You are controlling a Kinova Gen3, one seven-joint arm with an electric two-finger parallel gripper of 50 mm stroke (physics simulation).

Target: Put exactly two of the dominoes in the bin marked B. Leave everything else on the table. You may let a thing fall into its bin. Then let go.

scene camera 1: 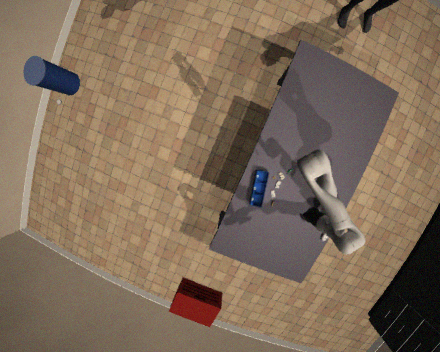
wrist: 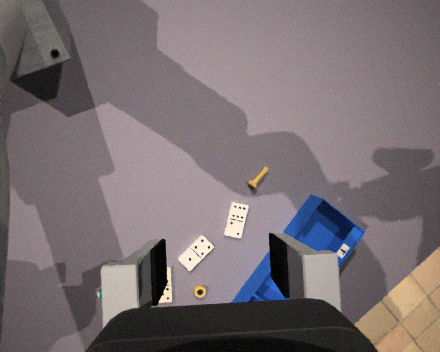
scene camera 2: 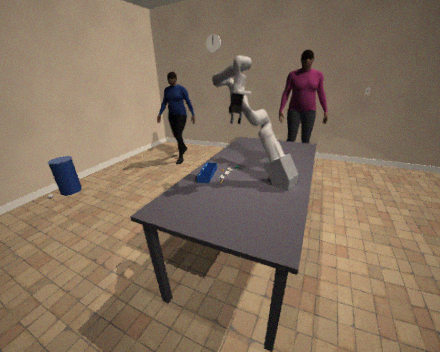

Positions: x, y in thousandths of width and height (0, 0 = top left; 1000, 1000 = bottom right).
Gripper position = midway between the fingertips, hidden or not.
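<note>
I can see a blue bin tray (wrist: 726, 641), and with it my own gripper (wrist: 497, 734).
</note>
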